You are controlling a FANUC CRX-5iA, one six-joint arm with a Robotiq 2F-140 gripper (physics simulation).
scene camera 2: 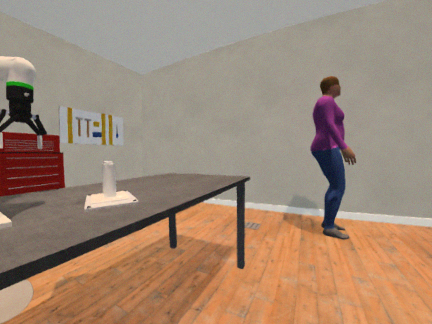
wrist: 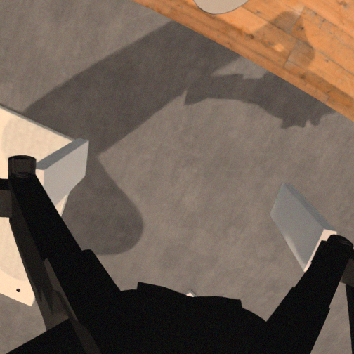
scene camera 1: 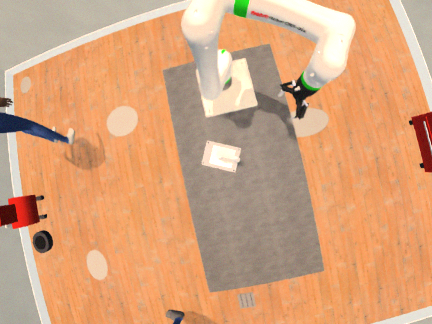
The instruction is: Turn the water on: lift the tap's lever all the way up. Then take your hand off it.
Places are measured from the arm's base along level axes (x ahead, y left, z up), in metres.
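Pixels of known places: gripper, fingertip midpoint: (scene camera 2: 21, 148) (scene camera 1: 286, 107).
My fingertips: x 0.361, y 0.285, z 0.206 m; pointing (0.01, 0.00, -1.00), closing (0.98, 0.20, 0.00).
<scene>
Behind a point stands the place of what it marks.
The white tap (scene camera 1: 230, 159) {x 0.568, y -0.079, z 0.141 m} (scene camera 2: 109, 181) {x 0.511, y -0.158, z 0.064 m} stands upright on a pale mounting plate on the grey table (scene camera 1: 260, 215) {x 0.984, y 0.028, z -0.015 m} (scene camera 2: 165, 192) {x 0.733, y -0.242, z -0.015 m}. Its lever is too small and pale to tell apart from the body, so its angle is unclear. The tap does not show clearly in the wrist view. My gripper (scene camera 1: 290, 105) {x 0.361, y 0.285, z 0.206 m} (scene camera 2: 20, 143) {x 0.361, y 0.285, z 0.206 m} (wrist: 183, 178) is open and empty, its fingers spread wide. It hangs high, over the table's long edge on the robot base's side, well apart from the tap.
The robot's pale base plate (scene camera 1: 245, 85) {x 0.076, y 0.154, z 0.000 m} (scene camera 2: 4, 220) {x 0.217, y -0.151, z 0.000 m} (wrist: 11, 265) lies on the table near the tap. A red tool chest (scene camera 1: 425, 142) (scene camera 2: 32, 172) stands off the table. A person in purple (scene camera 2: 327, 125) stands beyond the table. A black tyre (scene camera 1: 42, 241) lies on the floor.
</scene>
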